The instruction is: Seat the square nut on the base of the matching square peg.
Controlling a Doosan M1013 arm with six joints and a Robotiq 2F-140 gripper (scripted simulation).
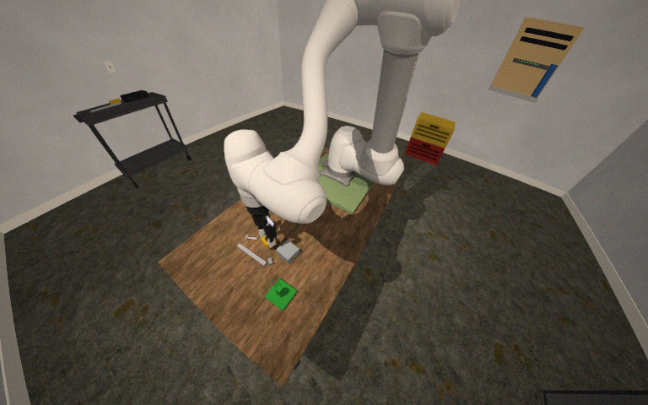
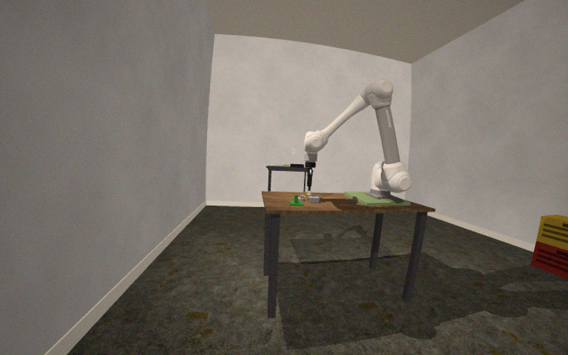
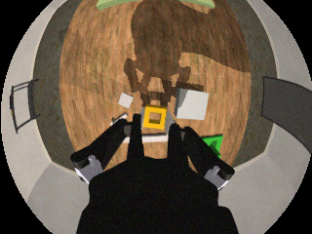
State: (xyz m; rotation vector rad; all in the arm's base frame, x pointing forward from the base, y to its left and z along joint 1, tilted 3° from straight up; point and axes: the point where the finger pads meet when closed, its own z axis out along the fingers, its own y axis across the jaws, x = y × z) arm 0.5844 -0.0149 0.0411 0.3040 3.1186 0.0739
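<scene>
Now: hand 2 cm past the grey block, 8 cm to the right of it and 5 cm above it. Round my hand: long grey bar 7 cm ahead, 3 cm to the right, 6 cm below; then small bolt 2 cm ahead, 10 cm to the right, 6 cm below.
</scene>
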